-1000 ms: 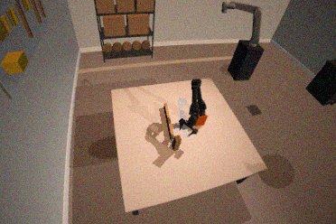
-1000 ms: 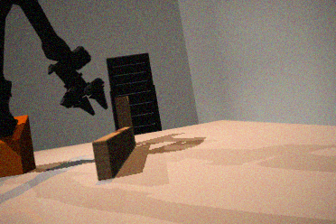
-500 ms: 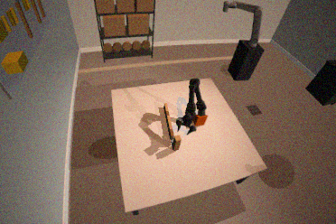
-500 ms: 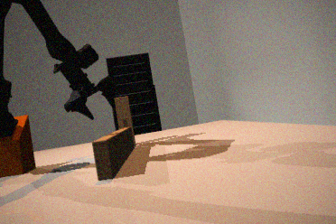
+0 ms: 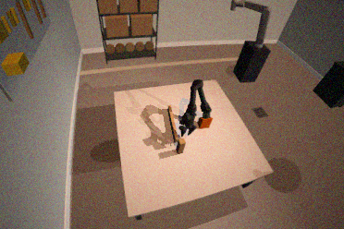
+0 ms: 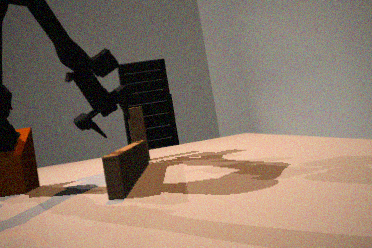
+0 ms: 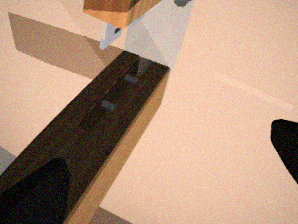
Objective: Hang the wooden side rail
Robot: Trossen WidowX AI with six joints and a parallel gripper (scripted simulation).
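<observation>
Right now the wooden headboard post is 5 cm ahead of my gripper tip, 7 cm to the left of it and 4 cm below it.
</observation>
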